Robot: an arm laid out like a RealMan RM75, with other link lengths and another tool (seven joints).
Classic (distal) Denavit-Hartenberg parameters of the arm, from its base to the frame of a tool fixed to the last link. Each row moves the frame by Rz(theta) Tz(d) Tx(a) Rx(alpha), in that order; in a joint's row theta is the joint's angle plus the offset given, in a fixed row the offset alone. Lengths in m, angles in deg.
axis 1: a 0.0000  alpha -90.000  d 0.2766  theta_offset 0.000
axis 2: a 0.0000  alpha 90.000  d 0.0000  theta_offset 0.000
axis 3: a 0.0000  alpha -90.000  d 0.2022  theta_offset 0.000
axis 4: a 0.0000  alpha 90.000  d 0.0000  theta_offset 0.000
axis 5: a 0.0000  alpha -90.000  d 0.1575  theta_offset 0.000
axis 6: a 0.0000  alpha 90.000  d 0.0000  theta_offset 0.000
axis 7: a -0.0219  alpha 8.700  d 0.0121  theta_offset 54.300
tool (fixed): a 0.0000  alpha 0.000  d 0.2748  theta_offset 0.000
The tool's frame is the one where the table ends.
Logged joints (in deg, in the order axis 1, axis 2, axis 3, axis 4, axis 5, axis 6, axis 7), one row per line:
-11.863, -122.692, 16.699, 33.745, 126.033, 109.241, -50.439
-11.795, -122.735, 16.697, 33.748, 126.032, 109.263, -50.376
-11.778, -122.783, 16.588, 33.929, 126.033, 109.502, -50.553
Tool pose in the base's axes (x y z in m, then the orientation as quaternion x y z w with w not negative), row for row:
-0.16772, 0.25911, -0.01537, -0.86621, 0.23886, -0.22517, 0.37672
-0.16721, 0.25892, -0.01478, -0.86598, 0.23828, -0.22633, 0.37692
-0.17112, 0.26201, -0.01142, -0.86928, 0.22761, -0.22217, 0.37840
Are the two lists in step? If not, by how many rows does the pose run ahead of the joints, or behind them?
The pose runs 1 row ahead of the joints: the pose in row i belongs to the joints in row i + 1.
